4 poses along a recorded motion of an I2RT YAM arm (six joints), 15 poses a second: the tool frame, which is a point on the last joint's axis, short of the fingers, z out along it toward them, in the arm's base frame.
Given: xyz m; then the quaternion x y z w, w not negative.
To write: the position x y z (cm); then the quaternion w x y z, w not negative. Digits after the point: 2 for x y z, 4 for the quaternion.
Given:
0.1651 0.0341 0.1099 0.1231 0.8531 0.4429 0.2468
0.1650 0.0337 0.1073 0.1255 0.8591 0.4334 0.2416
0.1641 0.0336 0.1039 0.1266 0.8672 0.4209 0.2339
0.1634 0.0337 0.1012 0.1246 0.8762 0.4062 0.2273
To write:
16.51 3.41 10.99 0.2468 0.1231 0.8531 0.4429
16.50 3.37 10.73 0.2416 0.1255 0.8591 0.4334
16.41 3.36 10.39 0.2339 0.1266 0.8672 0.4209
16.34 3.37 10.12 0.2273 0.1246 0.8762 0.4062

